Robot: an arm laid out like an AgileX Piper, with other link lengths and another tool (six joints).
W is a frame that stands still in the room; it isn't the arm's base.
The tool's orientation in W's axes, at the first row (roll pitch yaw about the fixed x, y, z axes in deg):
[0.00 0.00 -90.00]
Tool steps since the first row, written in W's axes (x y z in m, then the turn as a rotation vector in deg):
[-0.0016 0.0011 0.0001 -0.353 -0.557 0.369]
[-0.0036 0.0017 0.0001 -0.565 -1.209 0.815]
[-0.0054 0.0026 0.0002 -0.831 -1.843 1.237]
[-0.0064 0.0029 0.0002 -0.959 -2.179 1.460]
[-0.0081 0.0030 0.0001 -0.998 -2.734 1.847]
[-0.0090 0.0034 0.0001 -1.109 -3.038 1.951]
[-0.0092 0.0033 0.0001 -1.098 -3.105 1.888]
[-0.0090 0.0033 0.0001 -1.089 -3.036 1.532]
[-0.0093 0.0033 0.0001 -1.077 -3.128 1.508]
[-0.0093 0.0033 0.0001 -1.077 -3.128 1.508]
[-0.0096 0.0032 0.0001 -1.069 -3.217 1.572]
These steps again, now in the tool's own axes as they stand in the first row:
[-0.0011 -0.0016 0.0001 0.557 -0.353 0.369]
[-0.0017 -0.0036 0.0001 1.209 -0.565 0.815]
[-0.0026 -0.0054 0.0002 1.843 -0.831 1.237]
[-0.0029 -0.0064 0.0002 2.179 -0.959 1.460]
[-0.0030 -0.0081 0.0001 2.734 -0.998 1.847]
[-0.0034 -0.0090 0.0001 3.038 -1.109 1.951]
[-0.0033 -0.0092 0.0001 3.105 -1.098 1.888]
[-0.0033 -0.0090 0.0001 3.036 -1.089 1.532]
[-0.0033 -0.0093 0.0001 3.128 -1.077 1.508]
[-0.0033 -0.0093 0.0001 3.128 -1.077 1.508]
[-0.0032 -0.0096 0.0001 3.217 -1.069 1.572]

